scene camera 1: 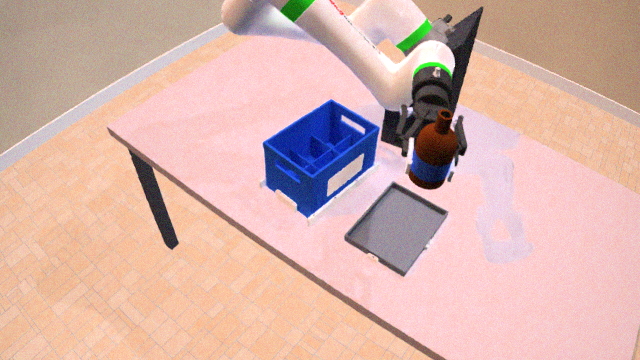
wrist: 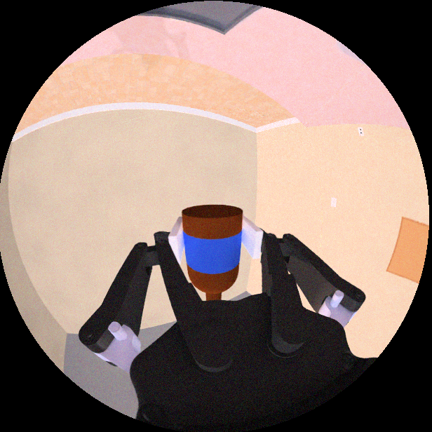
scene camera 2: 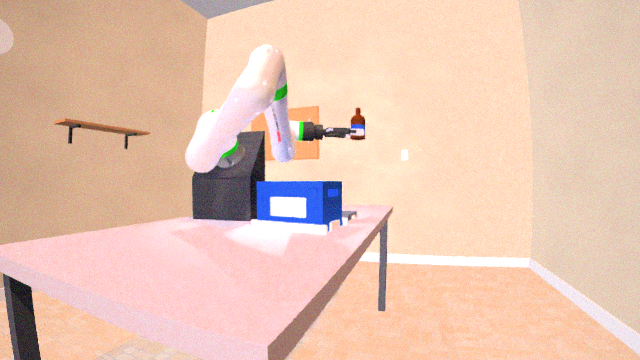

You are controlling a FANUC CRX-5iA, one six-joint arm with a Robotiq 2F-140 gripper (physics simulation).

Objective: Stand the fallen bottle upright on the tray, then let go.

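Places are measured from the arm's base along level axes (x ahead, y left, z up), in metres.
Pixels of known places: gripper, fingertip midpoint: (scene camera 1: pixel 429 173) (scene camera 2: pixel 361 133); arm's base at its link origin: (scene camera 2: pixel 230 156).
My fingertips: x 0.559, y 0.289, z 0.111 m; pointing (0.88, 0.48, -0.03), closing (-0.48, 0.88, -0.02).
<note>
Ahead of a thing's pixels: the offset from my fingertips to its top centre. "*": to the spot under its first point. Level surfaces: height alone.
A brown bottle {dz +0.129, dx -0.015, dy -0.007 m} (scene camera 1: pixel 436 142) (scene camera 2: pixel 357 120) (wrist: pixel 212 225) with a blue label is upright, neck up, high in the air. My gripper (scene camera 1: pixel 431 169) (scene camera 2: pixel 356 132) (wrist: pixel 211 225) lies level and is shut on the bottle, with one pale fingertip pad on each side of the label. The grey tray {* dz -0.399, dx -0.153, dy -0.085 m} (scene camera 1: pixel 400 227) lies flat on the table, lower than the bottle and apart from it. A sliver of the tray {* dz -0.382, dx -0.023, dy -0.109 m} (scene camera 2: pixel 351 214) shows behind the crate in scene camera 2, and a corner of the tray (wrist: pixel 224 25) shows at the top of the wrist view.
A blue crate {dz -0.229, dx -0.153, dy -0.373 m} (scene camera 1: pixel 345 172) (scene camera 2: pixel 290 187) with compartments stands beside the tray, with white strips around its base. The dark robot pedestal (scene camera 1: pixel 395 131) (scene camera 2: pixel 220 197) stands behind it. The table {dz -0.405 m} (scene camera 1: pixel 560 280) (scene camera 2: pixel 200 280) has its long edge on the tray's near side.
</note>
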